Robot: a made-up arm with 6 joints. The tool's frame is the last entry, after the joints.
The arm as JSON. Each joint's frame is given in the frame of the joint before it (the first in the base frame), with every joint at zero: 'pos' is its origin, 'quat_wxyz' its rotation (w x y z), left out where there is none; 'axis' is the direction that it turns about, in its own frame. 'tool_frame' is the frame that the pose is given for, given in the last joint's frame.
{
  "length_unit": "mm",
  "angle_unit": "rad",
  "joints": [
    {
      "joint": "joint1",
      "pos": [
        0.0,
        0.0,
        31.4
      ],
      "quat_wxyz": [
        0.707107,
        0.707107,
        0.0,
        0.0
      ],
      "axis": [
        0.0,
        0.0,
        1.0
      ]
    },
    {
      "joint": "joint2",
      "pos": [
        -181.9,
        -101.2,
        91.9
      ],
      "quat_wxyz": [
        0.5,
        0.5,
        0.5,
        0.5
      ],
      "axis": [
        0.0,
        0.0,
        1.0
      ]
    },
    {
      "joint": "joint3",
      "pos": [
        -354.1,
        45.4,
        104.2
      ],
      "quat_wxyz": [
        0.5,
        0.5,
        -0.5,
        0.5
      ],
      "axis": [
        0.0,
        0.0,
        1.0
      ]
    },
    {
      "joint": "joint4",
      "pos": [
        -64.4,
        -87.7,
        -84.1
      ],
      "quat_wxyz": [
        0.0,
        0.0,
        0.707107,
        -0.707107
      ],
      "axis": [
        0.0,
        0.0,
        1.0
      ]
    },
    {
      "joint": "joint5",
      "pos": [
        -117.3,
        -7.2,
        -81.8
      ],
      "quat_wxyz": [
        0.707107,
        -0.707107,
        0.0,
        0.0
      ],
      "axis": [
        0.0,
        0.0,
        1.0
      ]
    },
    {
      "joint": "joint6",
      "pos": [
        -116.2,
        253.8,
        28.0
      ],
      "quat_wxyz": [
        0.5,
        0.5,
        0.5,
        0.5
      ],
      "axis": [
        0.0,
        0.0,
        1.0
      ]
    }
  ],
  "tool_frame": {
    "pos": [
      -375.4,
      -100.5,
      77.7
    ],
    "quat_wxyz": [
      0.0,
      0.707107,
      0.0,
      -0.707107
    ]
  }
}
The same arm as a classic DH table. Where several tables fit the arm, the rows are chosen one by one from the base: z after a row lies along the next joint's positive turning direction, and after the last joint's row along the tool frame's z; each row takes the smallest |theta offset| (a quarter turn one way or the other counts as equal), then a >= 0, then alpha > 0; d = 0 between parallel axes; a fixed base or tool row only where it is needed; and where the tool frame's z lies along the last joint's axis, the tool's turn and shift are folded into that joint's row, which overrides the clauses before.
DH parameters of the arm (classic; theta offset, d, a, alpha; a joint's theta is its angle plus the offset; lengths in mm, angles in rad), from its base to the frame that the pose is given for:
base (fixed): 0.0000 31.4 0.0 1.5708
joint1: -1.5708 91.9 101.2 -1.5708
joint2: 0.0000 -77.7 354.1 -1.5708
joint3: 1.5708 -129.5 64.4 -1.5708
joint4: 0.0000 5.9 -117.3 -1.5708
joint5: 1.5708 20.8 253.8 1.5708
joint6: -1.5708 -38.5 100.5 1.5708
tool (fixed): -1.5708 375.4 0.0 0.0000

